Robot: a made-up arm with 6 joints. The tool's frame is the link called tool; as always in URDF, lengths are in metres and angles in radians.
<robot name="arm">
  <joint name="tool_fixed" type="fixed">
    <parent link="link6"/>
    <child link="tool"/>
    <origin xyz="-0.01 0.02 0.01" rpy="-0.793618 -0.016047 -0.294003"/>
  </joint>
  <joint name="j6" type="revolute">
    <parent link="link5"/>
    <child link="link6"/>
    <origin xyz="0 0.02 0.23" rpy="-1.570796 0 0"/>
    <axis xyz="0 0 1"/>
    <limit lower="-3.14" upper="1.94"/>
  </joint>
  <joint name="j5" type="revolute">
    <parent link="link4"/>
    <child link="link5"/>
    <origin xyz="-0.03 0.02 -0.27" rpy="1.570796 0 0"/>
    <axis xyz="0 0 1"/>
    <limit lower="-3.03" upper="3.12"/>
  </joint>
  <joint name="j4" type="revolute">
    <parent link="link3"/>
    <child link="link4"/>
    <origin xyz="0 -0.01 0.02" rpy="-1.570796 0 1.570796"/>
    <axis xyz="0 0 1"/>
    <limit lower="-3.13" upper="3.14"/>
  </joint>
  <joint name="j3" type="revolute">
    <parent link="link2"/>
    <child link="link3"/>
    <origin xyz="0 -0.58 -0.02" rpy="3.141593 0 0"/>
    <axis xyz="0 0 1"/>
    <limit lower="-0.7" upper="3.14"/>
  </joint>
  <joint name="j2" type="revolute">
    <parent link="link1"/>
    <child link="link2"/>
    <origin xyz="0.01 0.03 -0.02" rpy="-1.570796 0 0"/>
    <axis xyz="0 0 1"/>
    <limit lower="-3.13" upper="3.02"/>
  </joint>
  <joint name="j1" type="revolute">
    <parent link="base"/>
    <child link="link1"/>
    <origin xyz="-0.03 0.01 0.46"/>
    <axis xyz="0 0 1"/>
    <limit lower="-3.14" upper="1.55"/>
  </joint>
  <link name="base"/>
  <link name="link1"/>
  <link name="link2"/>
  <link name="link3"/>
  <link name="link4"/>
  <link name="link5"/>
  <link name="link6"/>
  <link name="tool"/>
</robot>
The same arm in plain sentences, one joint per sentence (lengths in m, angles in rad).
The arm has six revolute joints in a row. What follows holds with every joint at zero, and every direction is one of the base frame's. Joint 1 is mounted 0.0300 m along -x and 0.0100 m along +y and 0.4600 m along +z from the base frame's origin and rotates about +z, from -3.1400 to 1.5500 rad. Joint 2 is mounted 0.0100 m along +x and 0.0300 m along +y and 0.0200 m along -z from joint 1 and rotates about +y, from -3.1300 to 3.0200 rad. Joint 3 is mounted 0.0200 m along -y and 0.5800 m along +z from joint 2 and rotates about -y, from -0.7000 to 3.1400 rad. Joint 4 is mounted 0.0200 m along -y and 0.0100 m along -z from joint 3 and rotates about -x, from -3.1300 to 3.1400 rad. Joint 5 is mounted 0.2700 m along +x and 0.0200 m along +y and 0.0300 m along -z from joint 4 and rotates about -y, from -3.0300 to 3.1200 rad. Joint 6 is mounted 0.0200 m along -x and 0.2300 m along -y from joint 5 and rotates about -x, from -3.1400 to 1.9400 rad. The tool frame, which is the frame that the pose is given for, is mounted 0.0100 m along -x and 0.0200 m along +y and 0.0100 m along -z from joint 6; its axes are the base frame's turned by roll 0.8301, pitch -1.2764 and yaw -1.6261 rad (as in URDF: about the fixed x, then y, then z).
